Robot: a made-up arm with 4 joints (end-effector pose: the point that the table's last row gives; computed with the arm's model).
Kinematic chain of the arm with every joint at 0, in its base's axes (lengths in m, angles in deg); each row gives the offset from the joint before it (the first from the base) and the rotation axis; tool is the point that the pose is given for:
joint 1: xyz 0 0 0.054 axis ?
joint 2: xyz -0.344 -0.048 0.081 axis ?
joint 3: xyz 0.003 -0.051 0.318 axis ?
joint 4: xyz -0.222 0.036 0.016 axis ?
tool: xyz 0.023 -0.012 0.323
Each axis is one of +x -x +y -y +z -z.
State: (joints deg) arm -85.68 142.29 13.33 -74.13
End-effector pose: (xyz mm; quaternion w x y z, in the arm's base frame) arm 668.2 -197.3 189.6 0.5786 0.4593 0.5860 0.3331
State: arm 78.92 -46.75 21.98 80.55
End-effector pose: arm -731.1 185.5 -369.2 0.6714 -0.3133 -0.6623 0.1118
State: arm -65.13 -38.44 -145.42 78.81
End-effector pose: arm 191.6 -270.7 203.4 0.0325 -0.7422 -0.5691 0.3524
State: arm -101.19 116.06 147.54 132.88
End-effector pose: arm 60.0 -39.7 408.3 0.6335 0.0889 -0.7252 0.2548
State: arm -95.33 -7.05 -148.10 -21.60
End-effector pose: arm 218.1 -126.1 28.4 0.5257 0.1323 -0.8391 -0.0442
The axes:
joint 1: -y
joint 2: +z
joint 3: -y
joint 4: +z

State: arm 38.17 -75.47 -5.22 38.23
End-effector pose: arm -776.4 106.1 403.4 0.9028 0.1403 -0.2860 -0.2890
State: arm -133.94 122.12 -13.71 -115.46
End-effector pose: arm 730.3 -160.9 -320.7 0.4407 0.0122 0.8897 0.1188
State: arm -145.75 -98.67 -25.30 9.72
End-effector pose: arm 743.8 -14.4 -395.1 0.0826 -0.6010 0.7031 -0.3710
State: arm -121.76 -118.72 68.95 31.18
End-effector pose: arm 377.3 295.0 21.9 0.4181 -0.7642 0.4485 0.2000
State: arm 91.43 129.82 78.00 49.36
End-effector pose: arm -273.2 -328.5 -56.0 0.3401 0.2725 0.3395 -0.8336
